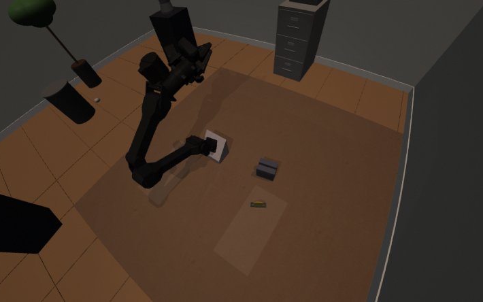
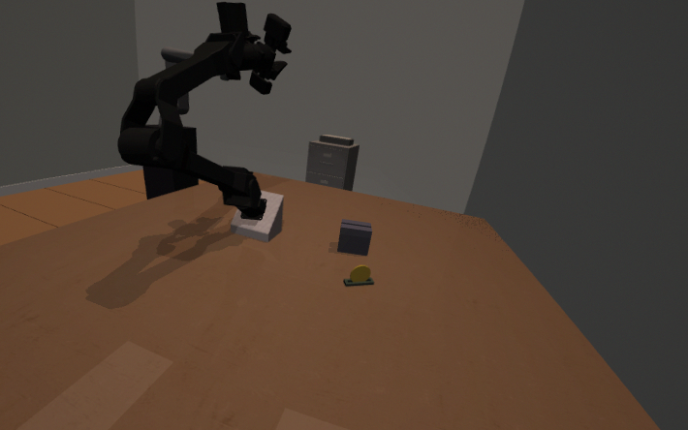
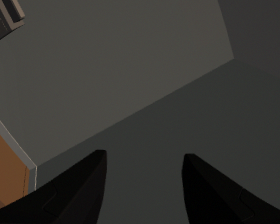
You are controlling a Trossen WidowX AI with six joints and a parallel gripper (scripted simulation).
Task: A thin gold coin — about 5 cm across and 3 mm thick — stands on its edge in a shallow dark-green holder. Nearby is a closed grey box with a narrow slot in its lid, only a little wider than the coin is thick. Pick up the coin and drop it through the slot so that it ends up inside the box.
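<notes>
Now: the gold coin 470 mm below my gripper tip, 300 mm ahead of it and 270 mm to the right of it.
</notes>
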